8 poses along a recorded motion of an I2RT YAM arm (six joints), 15 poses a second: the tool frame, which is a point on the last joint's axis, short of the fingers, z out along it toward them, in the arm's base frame.
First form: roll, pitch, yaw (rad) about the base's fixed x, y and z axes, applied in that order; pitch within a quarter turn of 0, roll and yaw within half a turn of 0; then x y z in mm.
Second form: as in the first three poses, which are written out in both.
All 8 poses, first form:
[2.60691 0.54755 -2.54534 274 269 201]
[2.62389 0.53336 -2.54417 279 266 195]
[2.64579 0.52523 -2.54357 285 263 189]
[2.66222 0.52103 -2.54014 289 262 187]
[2.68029 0.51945 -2.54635 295 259 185]
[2.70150 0.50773 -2.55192 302 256 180]
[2.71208 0.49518 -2.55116 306 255 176]
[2.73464 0.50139 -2.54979 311 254 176]
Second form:
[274 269 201 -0.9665 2.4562 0.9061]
[279 266 195 -0.9625 2.4747 0.8831]
[285 263 189 -0.9562 2.4877 0.8537]
[289 262 187 -0.9554 2.4944 0.8326]
[295 259 185 -0.9412 2.5010 0.8066]
[302 256 180 -0.9273 2.5185 0.7754]
[306 255 176 -0.9255 2.5332 0.7600]
[311 254 176 -0.9196 2.5296 0.7312]

